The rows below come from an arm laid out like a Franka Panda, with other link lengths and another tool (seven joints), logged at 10 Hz.
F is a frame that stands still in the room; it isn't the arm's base.
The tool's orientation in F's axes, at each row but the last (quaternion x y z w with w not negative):
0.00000, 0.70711, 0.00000, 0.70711
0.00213, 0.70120, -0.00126, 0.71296
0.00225, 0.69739, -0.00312, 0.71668
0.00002, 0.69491, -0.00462, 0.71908
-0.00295, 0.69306, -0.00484, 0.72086
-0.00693, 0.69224, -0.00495, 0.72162
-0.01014, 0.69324, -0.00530, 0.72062
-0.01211, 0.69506, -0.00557, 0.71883
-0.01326, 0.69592, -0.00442, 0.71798
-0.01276, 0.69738, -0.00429, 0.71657
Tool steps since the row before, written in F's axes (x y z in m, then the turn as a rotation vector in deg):
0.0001, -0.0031, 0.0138, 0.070, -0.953, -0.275
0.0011, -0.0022, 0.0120, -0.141, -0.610, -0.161
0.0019, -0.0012, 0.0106, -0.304, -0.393, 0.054
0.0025, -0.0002, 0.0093, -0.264, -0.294, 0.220
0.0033, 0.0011, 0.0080, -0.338, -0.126, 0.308
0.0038, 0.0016, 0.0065, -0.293, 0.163, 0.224
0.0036, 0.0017, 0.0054, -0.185, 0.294, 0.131
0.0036, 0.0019, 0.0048, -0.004, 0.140, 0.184
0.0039, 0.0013, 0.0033, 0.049, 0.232, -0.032
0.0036, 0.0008, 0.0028, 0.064, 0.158, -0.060
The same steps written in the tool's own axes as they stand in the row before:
-0.0138, -0.0031, 0.0001, 0.275, -0.953, 0.070
-0.0120, -0.0022, 0.0013, 0.158, -0.611, -0.141
-0.0105, -0.0012, 0.0022, -0.062, -0.395, -0.299
-0.0092, -0.0002, 0.0028, -0.227, -0.297, -0.254
-0.0079, 0.0010, 0.0036, -0.320, -0.130, -0.325
-0.0064, 0.0015, 0.0041, -0.239, 0.160, -0.283
-0.0053, 0.0016, 0.0038, -0.144, 0.292, -0.178
-0.0047, 0.0017, 0.0038, -0.187, 0.135, 0.004
-0.0032, 0.0012, 0.0040, 0.028, 0.232, 0.051
-0.0027, 0.0007, 0.0037, 0.058, 0.159, 0.064

